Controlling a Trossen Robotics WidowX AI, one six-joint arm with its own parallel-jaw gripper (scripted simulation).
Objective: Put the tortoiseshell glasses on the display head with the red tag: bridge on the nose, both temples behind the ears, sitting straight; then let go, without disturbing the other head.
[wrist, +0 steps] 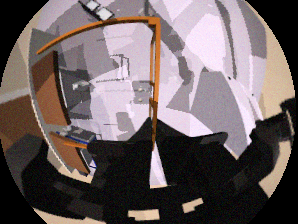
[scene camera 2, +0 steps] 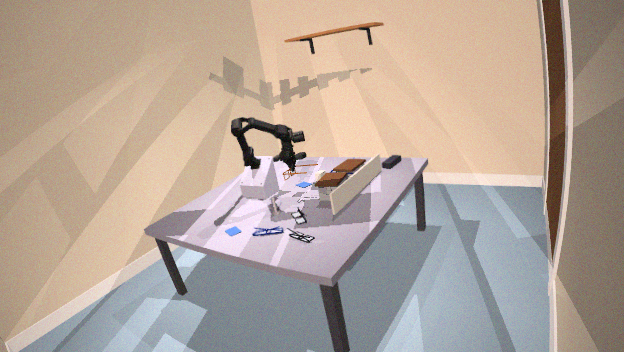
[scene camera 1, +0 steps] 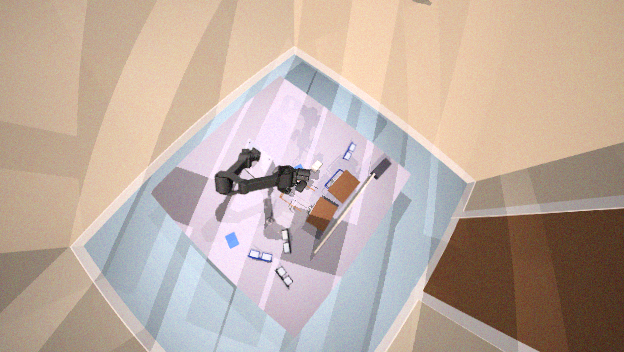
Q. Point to a pale board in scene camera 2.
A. At 341, 196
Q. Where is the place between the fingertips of my gripper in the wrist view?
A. At 151, 120
